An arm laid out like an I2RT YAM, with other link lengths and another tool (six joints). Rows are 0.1 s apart.
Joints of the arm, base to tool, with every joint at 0 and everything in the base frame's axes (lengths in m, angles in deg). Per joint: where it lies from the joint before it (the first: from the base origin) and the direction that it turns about. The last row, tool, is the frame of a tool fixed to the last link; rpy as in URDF.
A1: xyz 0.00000 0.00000 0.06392 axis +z
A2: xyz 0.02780 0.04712 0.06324 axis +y
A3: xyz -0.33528 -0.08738 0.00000 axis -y
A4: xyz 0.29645 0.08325 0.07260 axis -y
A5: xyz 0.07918 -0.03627 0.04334 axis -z
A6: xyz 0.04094 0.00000 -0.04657 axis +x
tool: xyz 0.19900 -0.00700 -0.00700 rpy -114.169 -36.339 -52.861
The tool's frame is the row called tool.
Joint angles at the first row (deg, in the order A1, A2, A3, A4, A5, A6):
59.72, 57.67, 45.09, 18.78, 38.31, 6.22
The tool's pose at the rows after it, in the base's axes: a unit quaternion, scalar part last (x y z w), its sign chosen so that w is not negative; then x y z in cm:
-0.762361, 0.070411, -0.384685, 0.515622, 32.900, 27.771, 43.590
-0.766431, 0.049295, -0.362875, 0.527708, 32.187, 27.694, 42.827
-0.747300, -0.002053, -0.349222, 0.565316, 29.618, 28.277, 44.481
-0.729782, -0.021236, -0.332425, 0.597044, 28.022, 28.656, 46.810
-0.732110, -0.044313, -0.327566, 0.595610, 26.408, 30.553, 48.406
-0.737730, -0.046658, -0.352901, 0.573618, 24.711, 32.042, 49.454
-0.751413, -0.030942, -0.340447, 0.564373, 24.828, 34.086, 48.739
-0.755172, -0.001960, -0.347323, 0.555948, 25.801, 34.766, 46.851
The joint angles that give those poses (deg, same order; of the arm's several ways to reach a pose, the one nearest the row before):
58.60, 54.31, 43.23, 18.05, 35.04, 6.31
56.66, 51.50, 41.66, 15.65, 29.51, 7.82
56.39, 47.10, 39.66, 16.95, 22.36, 7.65
56.63, 45.39, 41.44, 15.56, 18.90, 9.74
61.29, 46.93, 44.65, 14.19, 20.99, 7.60
70.22, 49.53, 46.60, 16.35, 31.41, 1.70
73.06, 53.75, 49.41, 15.04, 35.56, 3.22
74.05, 56.84, 48.00, 18.87, 40.01, 3.98

